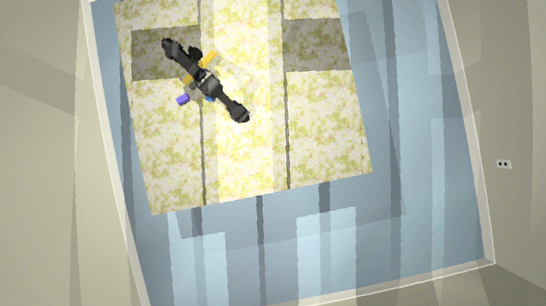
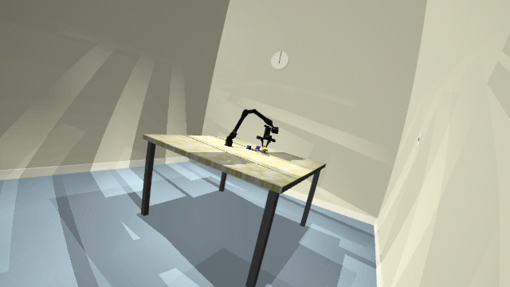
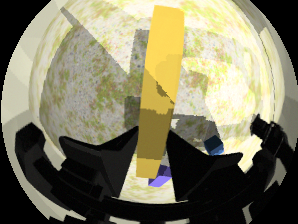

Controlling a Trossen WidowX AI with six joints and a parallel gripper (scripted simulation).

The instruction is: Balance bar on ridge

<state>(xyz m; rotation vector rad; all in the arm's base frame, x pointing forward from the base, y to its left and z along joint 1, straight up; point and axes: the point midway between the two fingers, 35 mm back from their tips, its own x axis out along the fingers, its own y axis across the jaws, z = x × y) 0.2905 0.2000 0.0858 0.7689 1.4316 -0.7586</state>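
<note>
Now: gripper tip 20 mm to the left of the yellow bar and 20 mm short of it. From my gripper tip the other things lie so: purple block 120 mm behind, 110 mm to the left, 30 mm below; small blue cube 150 mm behind, 40 mm to the right, 30 mm below.
</note>
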